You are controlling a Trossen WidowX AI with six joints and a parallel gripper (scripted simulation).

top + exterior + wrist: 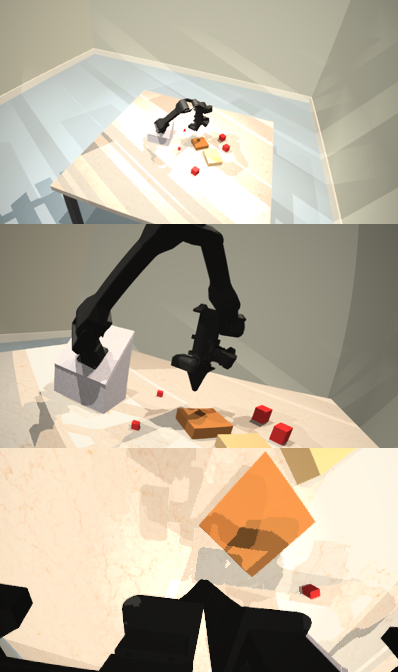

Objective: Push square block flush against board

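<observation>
My gripper tip is 5 cm short of the orange square block, 8 cm to the left of it and 5 cm above it. Round my gripper tip: board (18 cm ahead, 18 cm to the right, 5 cm below).
</observation>
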